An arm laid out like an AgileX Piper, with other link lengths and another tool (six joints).
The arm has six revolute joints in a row. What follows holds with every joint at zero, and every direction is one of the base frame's. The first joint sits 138.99 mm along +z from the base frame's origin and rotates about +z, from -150.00 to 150.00 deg. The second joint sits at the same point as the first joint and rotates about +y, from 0.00 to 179.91 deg. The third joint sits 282.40 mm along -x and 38.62 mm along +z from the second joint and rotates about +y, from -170.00 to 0.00 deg. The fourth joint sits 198.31 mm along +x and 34.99 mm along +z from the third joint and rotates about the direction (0.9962, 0, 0.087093), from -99.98 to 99.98 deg. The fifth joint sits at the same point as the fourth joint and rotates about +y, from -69.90 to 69.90 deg. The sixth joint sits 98.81 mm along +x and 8.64 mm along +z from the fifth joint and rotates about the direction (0.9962, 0, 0.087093), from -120.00 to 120.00 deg. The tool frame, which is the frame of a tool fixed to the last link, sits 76.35 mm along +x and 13.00 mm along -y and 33.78 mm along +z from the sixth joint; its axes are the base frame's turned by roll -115.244, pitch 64.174 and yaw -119.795 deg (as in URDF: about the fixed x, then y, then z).
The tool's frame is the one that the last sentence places.
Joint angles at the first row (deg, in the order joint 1, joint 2, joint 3, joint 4, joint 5, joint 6):
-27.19 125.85 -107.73 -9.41 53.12 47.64
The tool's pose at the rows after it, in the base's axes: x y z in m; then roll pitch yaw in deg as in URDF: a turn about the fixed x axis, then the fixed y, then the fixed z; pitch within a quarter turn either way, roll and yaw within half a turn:
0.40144 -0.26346 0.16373 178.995 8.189 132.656
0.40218 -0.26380 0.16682 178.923 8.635 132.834
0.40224 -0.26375 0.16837 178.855 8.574 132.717
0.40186 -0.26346 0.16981 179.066 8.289 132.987
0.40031 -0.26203 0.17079 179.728 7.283 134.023
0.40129 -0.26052 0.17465 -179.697 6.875 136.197
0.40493 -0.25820 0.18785 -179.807 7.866 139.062
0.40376 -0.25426 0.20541 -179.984 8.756 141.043
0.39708 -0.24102 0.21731 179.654 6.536 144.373
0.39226 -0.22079 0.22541 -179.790 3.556 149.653
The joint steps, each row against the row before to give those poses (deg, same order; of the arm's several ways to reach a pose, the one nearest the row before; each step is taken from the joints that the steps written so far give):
0.00 0.00 0.00 -0.06 -0.10 0.00
0.00 -0.21 -0.26 0.00 0.01 -0.21
0.00 0.00 -0.48 0.11 0.52 0.00
0.00 0.00 -0.53 0.11 0.82 -0.44
0.00 0.00 -0.68 0.33 1.68 -1.40
0.00 -0.13 -0.96 0.66 1.34 -2.65
0.00 -0.92 -1.52 1.29 1.07 -3.53
0.00 -1.86 -1.00 1.07 1.71 -2.56
0.24 -2.15 -0.35 2.42 4.36 -4.00
1.39 -1.89 0.00 1.46 4.72 -4.42

